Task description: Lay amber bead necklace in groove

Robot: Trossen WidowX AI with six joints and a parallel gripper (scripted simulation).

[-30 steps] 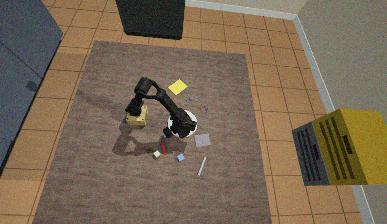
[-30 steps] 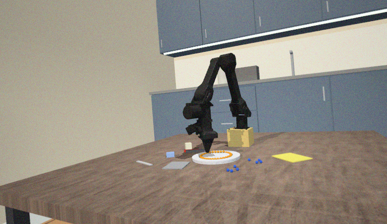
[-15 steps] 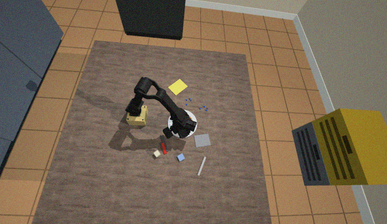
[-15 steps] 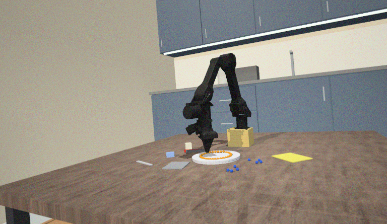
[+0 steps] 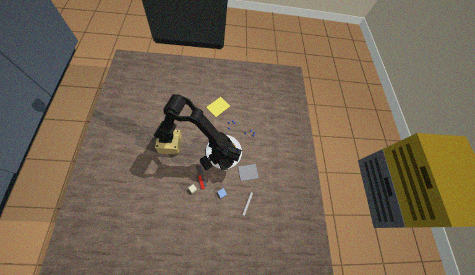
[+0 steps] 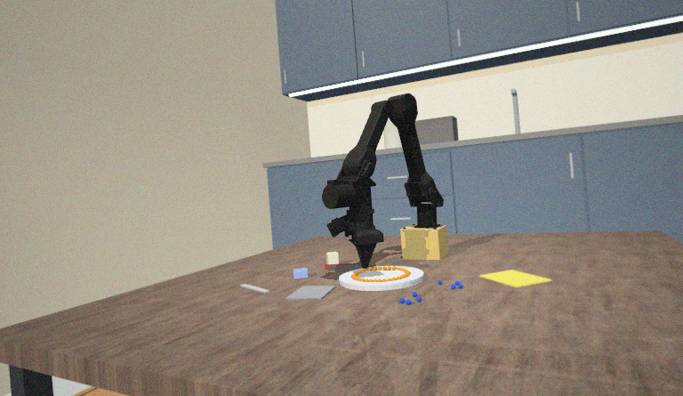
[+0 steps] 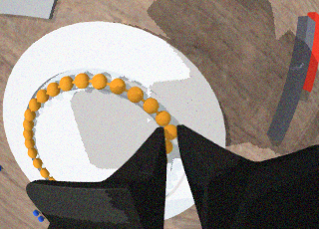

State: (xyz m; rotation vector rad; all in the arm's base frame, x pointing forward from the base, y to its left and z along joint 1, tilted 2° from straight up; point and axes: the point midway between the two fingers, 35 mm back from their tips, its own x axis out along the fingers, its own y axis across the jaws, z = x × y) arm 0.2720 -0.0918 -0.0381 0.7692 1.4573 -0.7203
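Right now my gripper tip is 10 cm to the left of the red stick, 8 cm past it and 1 cm above it. The rest, counted from my gripper tip: cream cube 15 cm to the right, 12 cm behind; then light blue cube 17 cm to the right, 3 cm ahead, 1 cm below; then grey square tile 17 cm ahead, 6 cm to the right, 2 cm below.
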